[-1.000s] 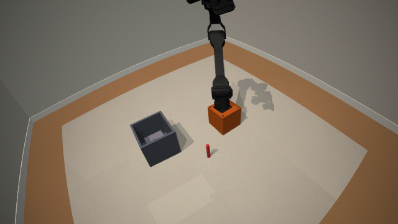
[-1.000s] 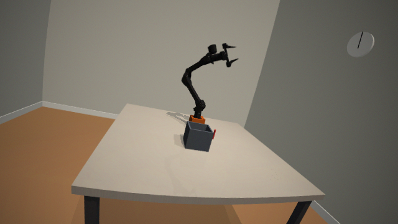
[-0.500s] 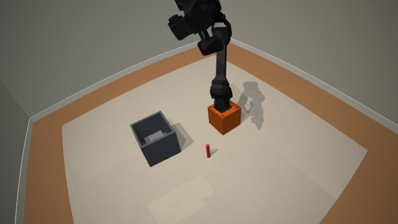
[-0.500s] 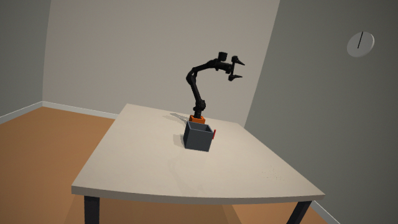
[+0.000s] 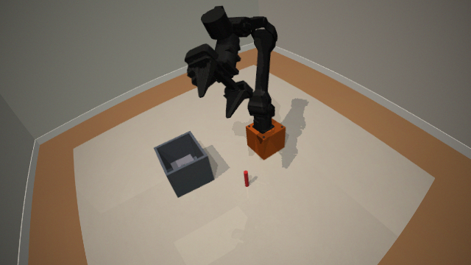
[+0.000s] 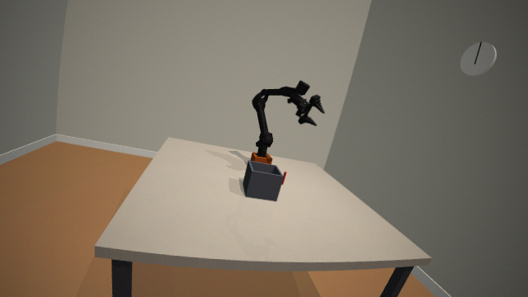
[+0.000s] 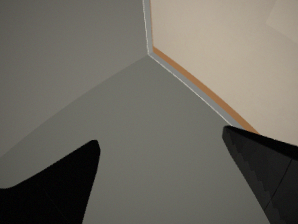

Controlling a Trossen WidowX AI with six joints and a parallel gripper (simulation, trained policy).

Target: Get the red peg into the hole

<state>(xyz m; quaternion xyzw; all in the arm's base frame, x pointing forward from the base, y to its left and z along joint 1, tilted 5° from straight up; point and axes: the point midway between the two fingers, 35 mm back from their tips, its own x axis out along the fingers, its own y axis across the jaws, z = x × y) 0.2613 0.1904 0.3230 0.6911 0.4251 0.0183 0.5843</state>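
The red peg lies 400 mm below my gripper tip, 100 mm behind it and 70 mm to the right of it. Round my gripper tip: pale plate 390 mm below, 250 mm to the right, 60 mm ahead.
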